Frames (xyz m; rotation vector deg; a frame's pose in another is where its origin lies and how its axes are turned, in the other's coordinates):
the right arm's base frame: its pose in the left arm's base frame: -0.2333 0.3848 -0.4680 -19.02 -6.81 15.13
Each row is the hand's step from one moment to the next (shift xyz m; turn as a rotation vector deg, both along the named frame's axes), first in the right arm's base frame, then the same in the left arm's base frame.
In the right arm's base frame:
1: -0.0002 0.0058 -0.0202 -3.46 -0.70 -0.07
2: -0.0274 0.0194 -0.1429 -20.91 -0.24 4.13
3: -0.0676 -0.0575 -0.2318 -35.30 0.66 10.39
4: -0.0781 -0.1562 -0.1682 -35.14 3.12 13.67
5: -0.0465 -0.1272 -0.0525 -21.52 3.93 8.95
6: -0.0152 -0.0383 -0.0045 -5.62 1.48 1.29
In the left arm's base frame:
1: 0.0016 -0.0009 -0.0209 -3.14 -1.61 -0.08
2: -0.0082 -0.0336 -0.1427 -20.64 -4.71 2.45
3: -0.0146 -0.1419 -0.2031 -35.64 -5.93 6.99
4: -0.0114 -0.2153 -0.1109 -36.59 -2.64 9.26
5: -0.0062 -0.1448 -0.0098 -22.98 0.40 5.53
6: -0.0048 -0.0405 0.0076 -5.94 0.20 0.31

